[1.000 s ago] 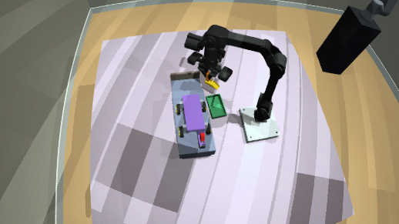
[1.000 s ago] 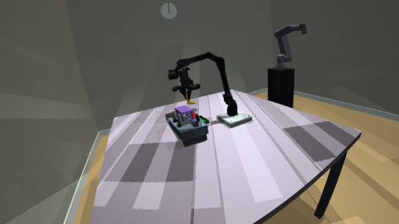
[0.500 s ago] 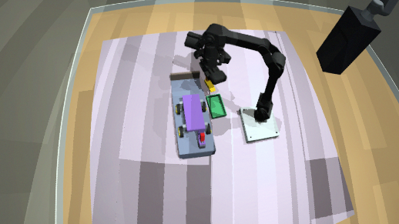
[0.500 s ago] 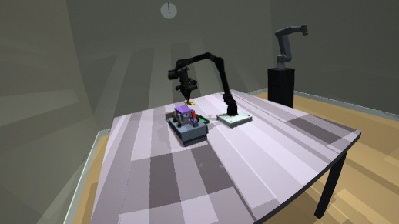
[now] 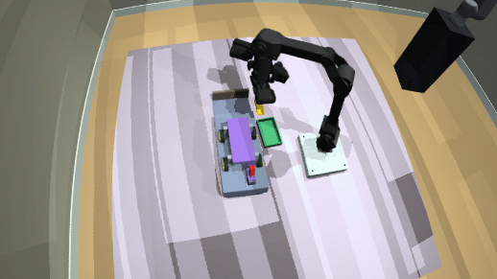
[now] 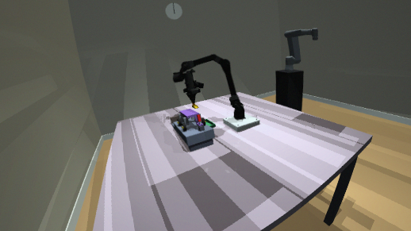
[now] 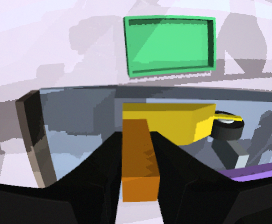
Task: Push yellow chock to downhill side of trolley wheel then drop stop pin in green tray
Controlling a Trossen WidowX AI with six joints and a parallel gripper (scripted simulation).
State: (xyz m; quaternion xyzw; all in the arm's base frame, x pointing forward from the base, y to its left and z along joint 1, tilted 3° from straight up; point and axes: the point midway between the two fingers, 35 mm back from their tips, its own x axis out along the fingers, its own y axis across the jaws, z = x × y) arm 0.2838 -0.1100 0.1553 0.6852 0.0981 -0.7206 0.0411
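Now: gripper tip 280 mm to the right of the red-headed stop pin, 20 mm above it and 10 mm short of it. From my gripper tip the other things lie so: green tray 160 mm below, 60 mm to the left, 60 mm behind; yellow chock 20 mm to the left, 10 mm below; purple trolley 170 mm to the left, 50 mm ahead, 40 mm below.
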